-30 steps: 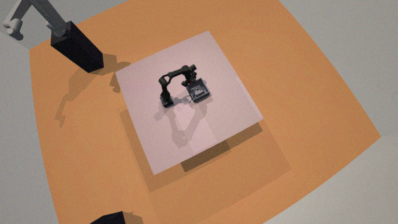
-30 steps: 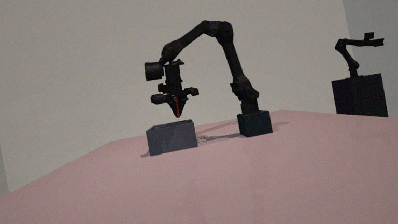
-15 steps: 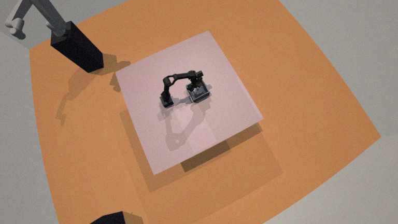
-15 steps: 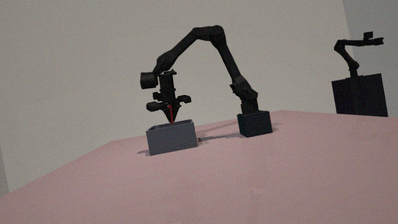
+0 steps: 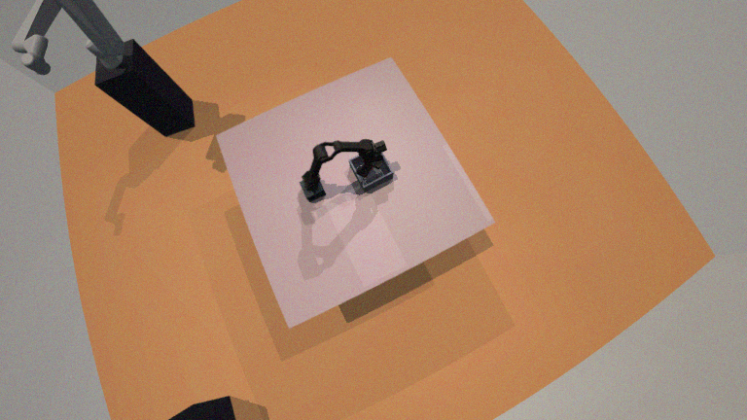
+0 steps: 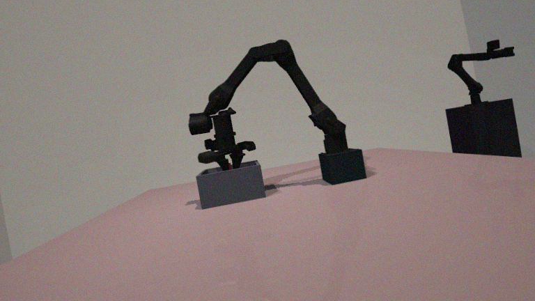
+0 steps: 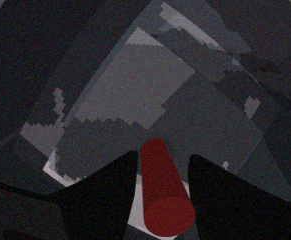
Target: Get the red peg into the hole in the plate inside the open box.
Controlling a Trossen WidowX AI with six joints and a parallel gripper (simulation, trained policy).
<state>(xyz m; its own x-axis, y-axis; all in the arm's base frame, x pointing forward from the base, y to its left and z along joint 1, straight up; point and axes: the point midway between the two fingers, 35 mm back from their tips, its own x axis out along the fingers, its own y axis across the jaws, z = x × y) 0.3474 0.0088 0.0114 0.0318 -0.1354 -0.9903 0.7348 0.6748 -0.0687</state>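
The red peg is 1 cm above my gripper tip. Round my gripper tip: grey plate: 2 cm below; box: 4 cm below.
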